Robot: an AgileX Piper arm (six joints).
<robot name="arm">
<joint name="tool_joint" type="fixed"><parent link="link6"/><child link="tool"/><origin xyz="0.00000 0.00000 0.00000" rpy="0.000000 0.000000 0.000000"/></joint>
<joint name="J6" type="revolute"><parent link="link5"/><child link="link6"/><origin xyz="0.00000 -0.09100 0.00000" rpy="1.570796 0.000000 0.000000"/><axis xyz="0 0 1"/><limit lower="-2.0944" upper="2.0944"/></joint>
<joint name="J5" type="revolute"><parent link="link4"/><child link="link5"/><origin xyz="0.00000 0.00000 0.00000" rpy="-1.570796 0.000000 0.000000"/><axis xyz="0 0 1"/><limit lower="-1.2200" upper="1.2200"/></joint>
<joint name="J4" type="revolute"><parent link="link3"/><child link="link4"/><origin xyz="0.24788 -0.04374 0.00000" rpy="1.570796 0.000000 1.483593"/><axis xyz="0 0 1"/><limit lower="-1.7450" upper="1.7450"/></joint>
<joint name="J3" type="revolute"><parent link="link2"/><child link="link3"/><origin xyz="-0.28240 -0.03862 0.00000" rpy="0.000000 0.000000 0.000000"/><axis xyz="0 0 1"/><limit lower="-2.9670" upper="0.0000"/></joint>
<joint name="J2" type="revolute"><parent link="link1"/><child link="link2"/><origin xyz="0.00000 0.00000 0.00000" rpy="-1.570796 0.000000 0.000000"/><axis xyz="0 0 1"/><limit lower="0.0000" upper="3.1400"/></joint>
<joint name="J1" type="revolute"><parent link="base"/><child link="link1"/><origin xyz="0.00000 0.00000 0.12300" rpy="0.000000 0.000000 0.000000"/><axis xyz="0 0 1"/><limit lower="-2.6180" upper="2.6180"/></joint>
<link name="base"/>
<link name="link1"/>
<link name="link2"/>
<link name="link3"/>
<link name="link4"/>
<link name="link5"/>
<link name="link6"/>
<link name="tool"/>
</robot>
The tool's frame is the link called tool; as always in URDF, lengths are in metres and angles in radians.
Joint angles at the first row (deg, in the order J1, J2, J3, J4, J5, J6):
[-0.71 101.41 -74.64 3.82 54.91 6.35]
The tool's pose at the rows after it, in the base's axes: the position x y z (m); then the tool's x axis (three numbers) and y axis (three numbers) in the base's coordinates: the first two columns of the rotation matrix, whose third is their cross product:
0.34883, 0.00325, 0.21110, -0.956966, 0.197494, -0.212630, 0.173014, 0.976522, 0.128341
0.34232, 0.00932, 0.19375, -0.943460, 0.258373, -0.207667, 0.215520, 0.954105, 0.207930
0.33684, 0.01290, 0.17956, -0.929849, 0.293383, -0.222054, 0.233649, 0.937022, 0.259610
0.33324, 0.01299, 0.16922, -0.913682, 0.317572, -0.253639, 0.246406, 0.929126, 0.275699
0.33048, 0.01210, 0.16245, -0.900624, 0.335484, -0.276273, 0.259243, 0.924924, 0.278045
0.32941, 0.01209, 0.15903, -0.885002, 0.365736, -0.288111, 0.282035, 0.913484, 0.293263
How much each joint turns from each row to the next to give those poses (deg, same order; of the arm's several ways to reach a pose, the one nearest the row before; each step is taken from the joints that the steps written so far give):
[-0.09 0.00 4.90 2.87 -4.85 0.00]
[0.00 0.00 4.61 6.02 -5.28 -1.07]
[0.00 0.00 4.05 5.05 -5.43 -2.59]
[0.00 0.00 3.08 2.43 -5.17 -1.51]
[0.00 0.00 2.05 0.94 -3.55 -0.40]
[0.00 0.00 1.18 1.65 -2.35 -0.01]

